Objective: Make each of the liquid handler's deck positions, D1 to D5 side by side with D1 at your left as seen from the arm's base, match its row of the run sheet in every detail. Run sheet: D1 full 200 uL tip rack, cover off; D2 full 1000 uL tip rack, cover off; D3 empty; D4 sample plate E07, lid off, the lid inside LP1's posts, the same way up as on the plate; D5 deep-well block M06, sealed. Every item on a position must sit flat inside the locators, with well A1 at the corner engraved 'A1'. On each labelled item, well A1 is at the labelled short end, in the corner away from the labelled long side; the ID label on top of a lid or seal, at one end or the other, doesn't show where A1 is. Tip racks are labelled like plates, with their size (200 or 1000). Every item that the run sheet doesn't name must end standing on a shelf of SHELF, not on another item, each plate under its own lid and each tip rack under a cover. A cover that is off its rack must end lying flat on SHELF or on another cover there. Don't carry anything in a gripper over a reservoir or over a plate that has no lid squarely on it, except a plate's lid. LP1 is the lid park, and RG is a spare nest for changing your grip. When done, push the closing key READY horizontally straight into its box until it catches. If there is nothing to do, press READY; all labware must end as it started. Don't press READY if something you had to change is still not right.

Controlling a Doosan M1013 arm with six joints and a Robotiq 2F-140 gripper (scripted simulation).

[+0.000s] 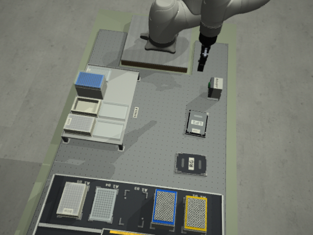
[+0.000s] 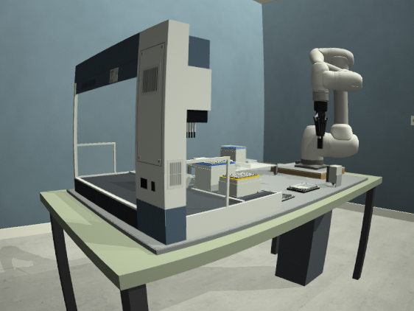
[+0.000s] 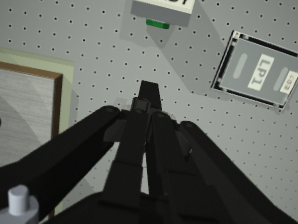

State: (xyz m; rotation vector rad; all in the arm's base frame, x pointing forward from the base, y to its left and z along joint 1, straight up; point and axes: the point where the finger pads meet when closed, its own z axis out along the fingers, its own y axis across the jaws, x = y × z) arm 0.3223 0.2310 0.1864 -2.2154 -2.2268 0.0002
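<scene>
Now: the ready box 150 mm below my hand and 80 mm to the left of it. From my hand the other things lie so: clear lid: 200 mm below, 200 mm ahead, 30 mm to the left; shelf label: 290 mm to the right, 220 mm below, 180 mm ahead; lid park: 210 mm below, 200 mm ahead, 30 mm to the left.
</scene>
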